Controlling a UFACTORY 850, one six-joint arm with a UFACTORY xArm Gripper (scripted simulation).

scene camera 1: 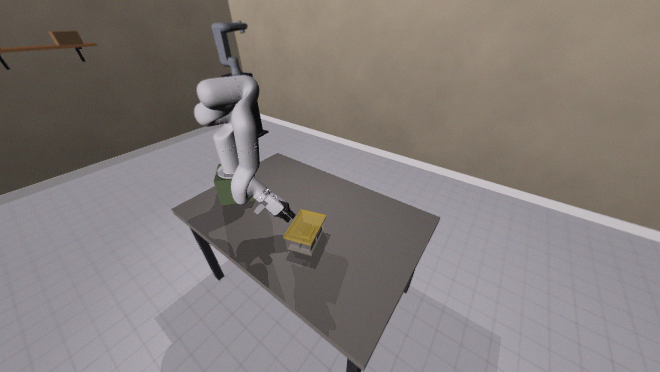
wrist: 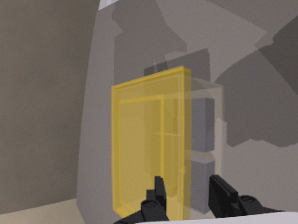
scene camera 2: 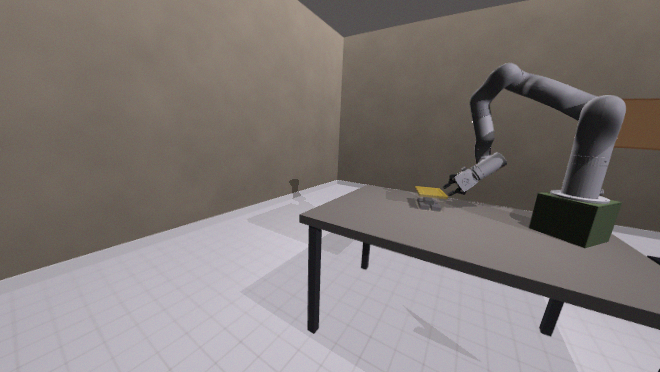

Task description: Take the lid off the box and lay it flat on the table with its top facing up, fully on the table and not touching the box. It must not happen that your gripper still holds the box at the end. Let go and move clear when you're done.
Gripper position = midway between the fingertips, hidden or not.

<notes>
In view: my gripper [wrist: 185, 191], a yellow lid [scene camera 1: 305, 227] and a grey box [wrist: 207, 159].
The yellow lid also shows in the wrist view [wrist: 151, 117].
</notes>
